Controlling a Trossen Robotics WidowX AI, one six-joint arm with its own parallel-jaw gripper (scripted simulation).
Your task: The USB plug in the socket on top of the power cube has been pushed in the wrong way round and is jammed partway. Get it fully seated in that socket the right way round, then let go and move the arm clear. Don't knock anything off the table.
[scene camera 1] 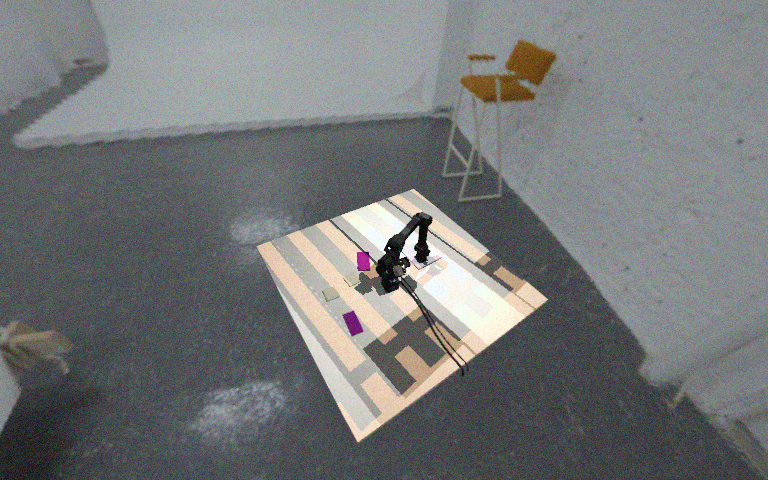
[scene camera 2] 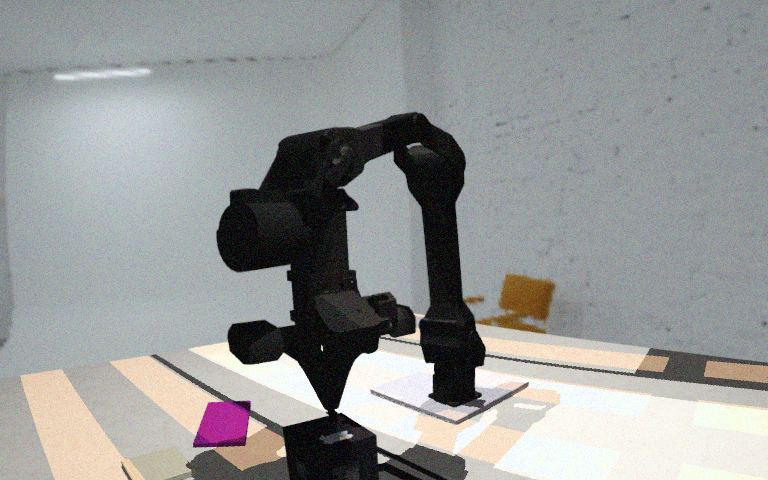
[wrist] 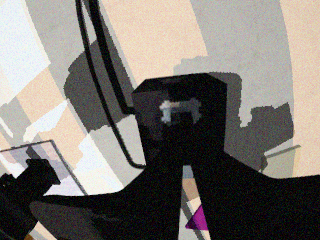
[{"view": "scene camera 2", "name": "my gripper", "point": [331,408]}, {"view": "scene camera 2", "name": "magenta block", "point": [225,424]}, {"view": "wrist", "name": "my gripper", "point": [184,138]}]
